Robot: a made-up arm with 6 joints. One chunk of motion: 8 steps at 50 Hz.
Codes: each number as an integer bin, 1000 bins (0 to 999) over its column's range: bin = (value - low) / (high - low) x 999, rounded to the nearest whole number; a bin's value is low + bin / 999 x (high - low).
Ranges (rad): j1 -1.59..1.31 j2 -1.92..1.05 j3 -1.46..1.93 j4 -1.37..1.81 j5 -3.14..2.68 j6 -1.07..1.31
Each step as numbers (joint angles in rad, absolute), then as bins.
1 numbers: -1.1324 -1.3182 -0.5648 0.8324 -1.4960 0.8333
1 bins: 158 202 264 692 282 799
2 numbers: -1.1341 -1.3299 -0.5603 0.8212 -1.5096 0.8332
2 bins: 157 198 265 688 280 799
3 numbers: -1.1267 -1.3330 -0.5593 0.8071 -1.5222 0.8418
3 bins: 160 197 265 684 278 802
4 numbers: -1.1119 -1.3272 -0.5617 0.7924 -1.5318 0.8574
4 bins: 165 199 265 679 276 809
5 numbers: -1.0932 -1.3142 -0.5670 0.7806 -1.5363 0.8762
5 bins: 171 204 263 676 275 817
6 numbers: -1.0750 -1.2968 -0.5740 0.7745 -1.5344 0.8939
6 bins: 177 210 261 674 276 824
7 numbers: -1.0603 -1.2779 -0.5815 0.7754 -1.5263 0.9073
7 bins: 182 216 259 674 277 830
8 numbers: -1.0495 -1.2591 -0.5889 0.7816 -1.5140 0.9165
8 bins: 186 222 257 676 279 834
